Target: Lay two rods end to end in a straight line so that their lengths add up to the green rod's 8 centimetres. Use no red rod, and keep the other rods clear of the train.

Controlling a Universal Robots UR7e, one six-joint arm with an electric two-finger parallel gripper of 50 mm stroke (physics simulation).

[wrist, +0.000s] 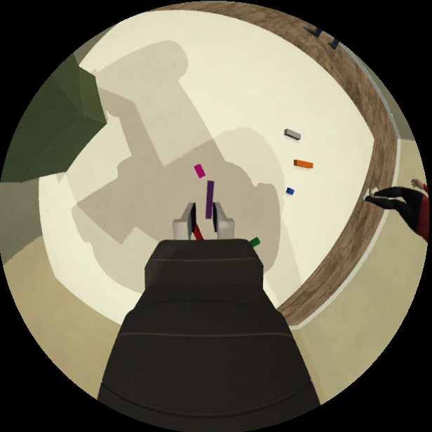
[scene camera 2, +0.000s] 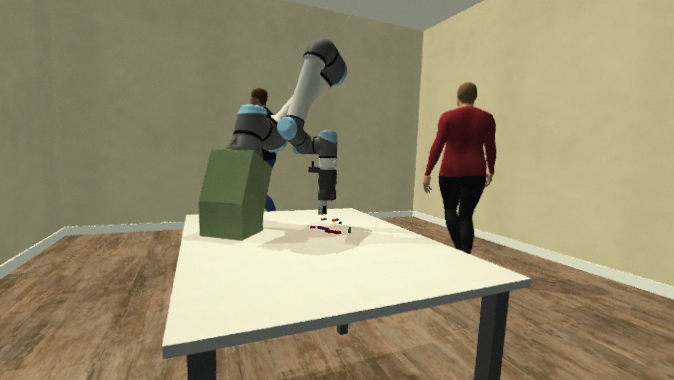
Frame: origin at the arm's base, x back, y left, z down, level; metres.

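Seen in the pictures: gripper, fingertip midpoint: (scene camera 2: 322, 214); arm's base, origin of the base link: (scene camera 2: 243, 158).
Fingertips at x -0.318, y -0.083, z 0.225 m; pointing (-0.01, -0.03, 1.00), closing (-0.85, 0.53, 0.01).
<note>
Offsets run from my fingertips to a thing's top centre.
My gripper (scene camera 2: 322, 212) (wrist: 204, 211) is open and empty, above the table over the purple rod's near end. The long purple rod @[dy +0.003, dx -0.006, dz +0.056 m] (scene camera 2: 322, 228) (wrist: 210, 199) lies flat. The short magenta rod @[dy +0.034, dx +0.031, dz +0.056 m] (scene camera 2: 312, 227) (wrist: 199, 171) lies just beyond its far end in the wrist view, turned at an angle and offset to the left, with a small gap; the two are not in line. A red rod @[dy -0.065, dx -0.026, dz +0.056 m] (scene camera 2: 333, 231) (wrist: 198, 233) lies near the purple rod's other end, partly hidden by the gripper in the wrist view. The green rod @[dy -0.049, dx -0.107, dz +0.056 m] (scene camera 2: 349, 230) (wrist: 255, 242) is partly hidden there too.
A grey rod @[dy +0.182, dx -0.064, dz +0.056 m] (scene camera 2: 324, 219) (wrist: 292, 134), an orange rod @[dy +0.153, dx -0.112, dz +0.056 m] (scene camera 2: 335, 220) (wrist: 303, 164) and a small blue block @[dy +0.094, dx -0.117, dz +0.056 m] (scene camera 2: 340, 222) (wrist: 290, 191) lie apart to the right in the wrist view. A green pedestal (scene camera 2: 222, 220) (wrist: 50, 115) stands at the table's left. Two people stand beyond the table.
</note>
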